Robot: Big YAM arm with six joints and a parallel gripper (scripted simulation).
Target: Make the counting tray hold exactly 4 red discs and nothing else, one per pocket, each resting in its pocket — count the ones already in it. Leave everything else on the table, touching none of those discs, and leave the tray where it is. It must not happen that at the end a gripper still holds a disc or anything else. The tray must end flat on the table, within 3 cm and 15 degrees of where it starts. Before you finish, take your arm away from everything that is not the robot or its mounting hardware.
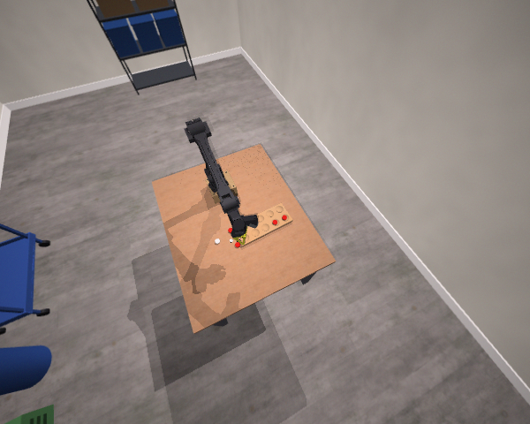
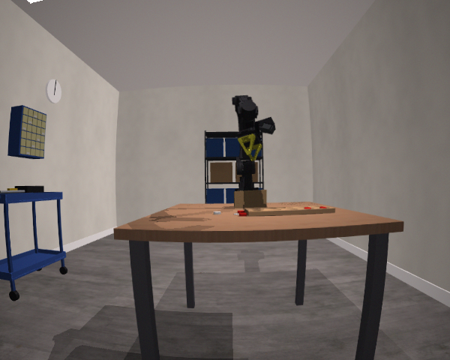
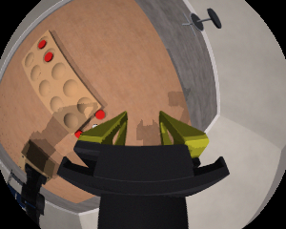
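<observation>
Now: hand 230 mm above the white piece, 130 mm past it and 30 mm to the left of it. The rest, counted from my hand: white disc (230 mm below, 180 mm behind, 110 mm to the right); then wooden counting tray (220 mm below, 200 mm to the left, 110 mm behind).
</observation>
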